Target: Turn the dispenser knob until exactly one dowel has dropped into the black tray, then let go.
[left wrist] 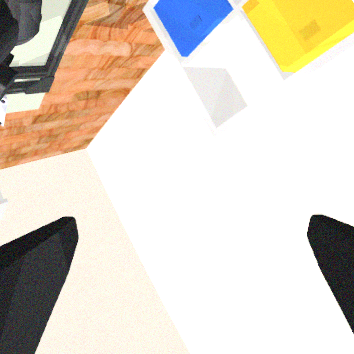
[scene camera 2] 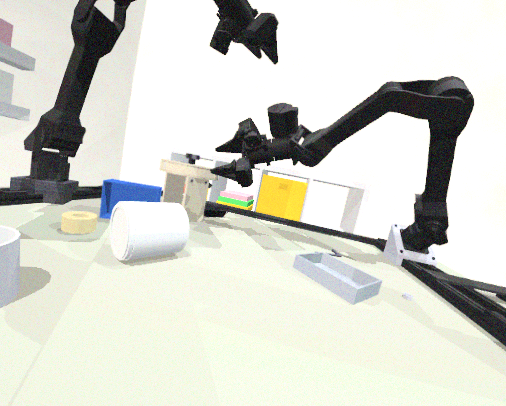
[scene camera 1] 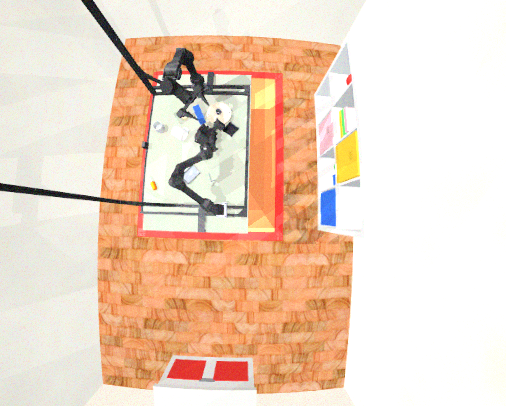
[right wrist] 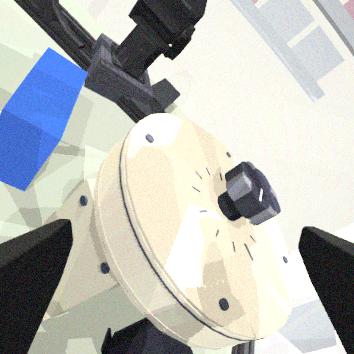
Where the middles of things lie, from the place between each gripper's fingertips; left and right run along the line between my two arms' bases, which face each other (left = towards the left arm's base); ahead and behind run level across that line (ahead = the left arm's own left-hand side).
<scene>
I see my left gripper 7 cm short of the dark lobed knob [right wrist: 248, 193], 16 cm to the right of it and 29 cm above it. Also, from my left hand: blue box [scene camera 2: 113, 191]: 8 cm behind, 24 cm to the left, 39 cm below; then white cylinder [scene camera 2: 137, 229]: 23 cm behind, 13 cm to the left, 40 cm below; then grey tray [scene camera 2: 351, 284]: 22 cm behind, 18 cm to the right, 42 cm below.
My right gripper is now 5 cm short of the dark lobed knob, 6 cm to the right of it and 2 cm above it. Round my right hand: tape roll [scene camera 2: 72, 222]: 21 cm behind, 18 cm to the left, 15 cm below; blue box: 9 cm behind, 15 cm to the left, 13 cm below; white cylinder: 24 cm behind, 4 cm to the left, 13 cm below.
</scene>
